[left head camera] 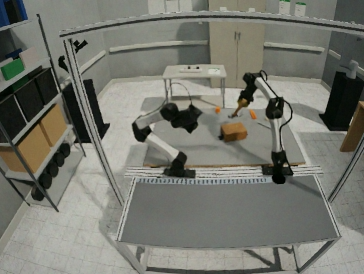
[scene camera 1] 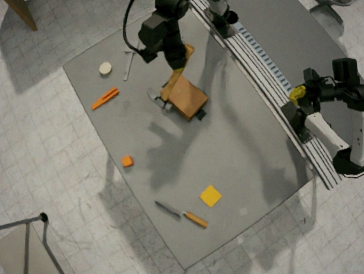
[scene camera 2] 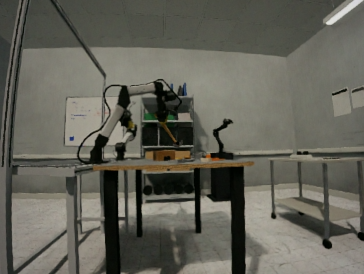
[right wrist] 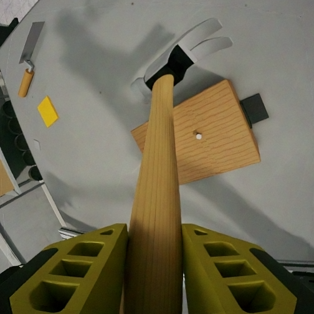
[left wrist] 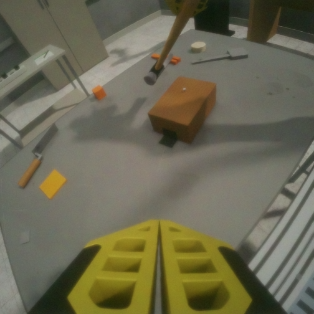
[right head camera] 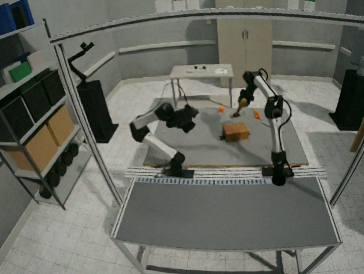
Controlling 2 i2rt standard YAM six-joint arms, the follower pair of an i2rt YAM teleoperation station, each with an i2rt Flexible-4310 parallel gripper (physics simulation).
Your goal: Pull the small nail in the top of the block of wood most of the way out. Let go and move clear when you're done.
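Where they show: left gripper, fingertip midpoint: (left head camera: 196, 124) (scene camera 1: 288, 97) (scene camera 2: 133, 127) (right head camera: 194, 124); right gripper, fingertip midpoint: (left head camera: 240, 106) (scene camera 1: 177, 68) (scene camera 2: 164, 124) (right head camera: 241, 105); left arm's base at its link origin: (left head camera: 179, 174) (scene camera 1: 296, 123) (right head camera: 177, 173); right arm's base at its link origin: (left head camera: 276, 171) (scene camera 1: 218, 22) (scene camera 2: 96, 162) (right head camera: 277, 172).
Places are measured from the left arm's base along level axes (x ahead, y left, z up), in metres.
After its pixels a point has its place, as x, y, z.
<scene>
The brown wooden block (left head camera: 233, 132) @(0.338, -0.336, 0.073) (right head camera: 235, 132) @(0.338, -0.342, 0.073) (scene camera 1: 188, 98) @(0.386, -0.318, 0.073) (left wrist: 183, 106) (right wrist: 215, 132) rests on the grey table. A small nail (left wrist: 184, 89) (right wrist: 198, 135) stands in its top, its pale head a little above the wood. My right gripper (right wrist: 153, 231) is shut on the wooden handle of a claw hammer (scene camera 1: 172, 84) @(0.434, -0.353, 0.202) (left wrist: 173, 34) (right wrist: 156, 165) (scene camera 2: 169, 132) @(0.435, -0.373, 0.196). The hammer head hangs beside the block, above the table, clear of the nail; its claw points to the upper right in the right wrist view. My left gripper (left wrist: 158, 227) (scene camera 1: 298, 93) is shut and empty, well away from the block.
On the table (scene camera 1: 145, 195) @(0.734, -0.070, 0.004) lie a trowel (scene camera 1: 195, 219) @(0.605, 0.113, 0.026) (left wrist: 30, 172), a yellow square (scene camera 1: 210, 196) @(0.506, 0.066, 0.011) (left wrist: 53, 184), an orange cube (scene camera 1: 127, 161) @(0.725, -0.224, 0.039) (left wrist: 99, 92), an orange clamp-like piece (scene camera 1: 105, 98) @(0.689, -0.524, 0.018), a pale disc (scene camera 1: 105, 68) @(0.627, -0.654, 0.026) and a grey scraper-like tool (left wrist: 220, 57). A black piece (right wrist: 254, 108) sits against the block's side.
</scene>
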